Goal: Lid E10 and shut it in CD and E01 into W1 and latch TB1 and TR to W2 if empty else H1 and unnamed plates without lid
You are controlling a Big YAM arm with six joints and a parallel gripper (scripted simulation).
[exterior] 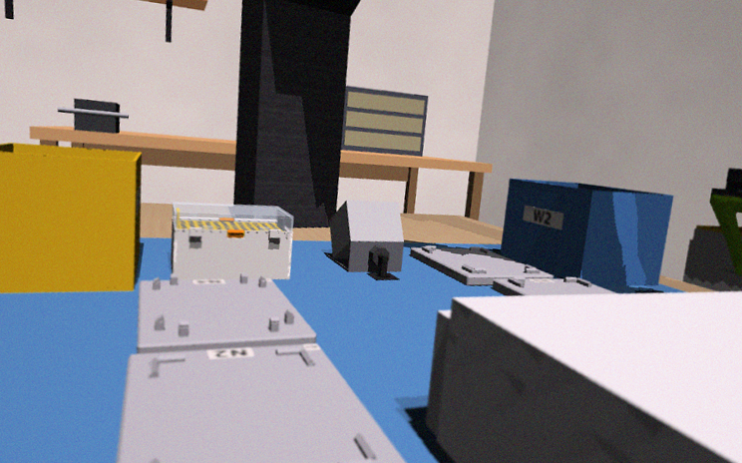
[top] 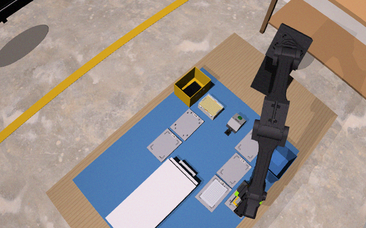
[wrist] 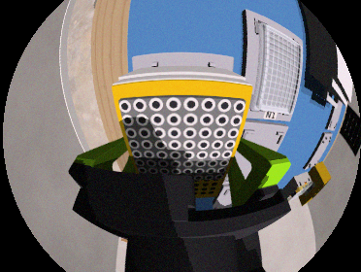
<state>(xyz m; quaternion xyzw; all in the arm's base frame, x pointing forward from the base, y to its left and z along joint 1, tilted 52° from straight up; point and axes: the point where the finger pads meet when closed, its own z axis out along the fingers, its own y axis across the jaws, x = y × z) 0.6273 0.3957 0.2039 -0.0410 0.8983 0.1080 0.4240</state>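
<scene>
Now: hand 6 cm above the nest H1. Also, from my hand: tip rack TR: 1 cm to the right, 1 cm above; then lid park LP: 22 cm behind, 22 cm to the right, 6 cm below; then blue bin W2: 26 cm behind, 7 cm to the right, 3 cm below.
</scene>
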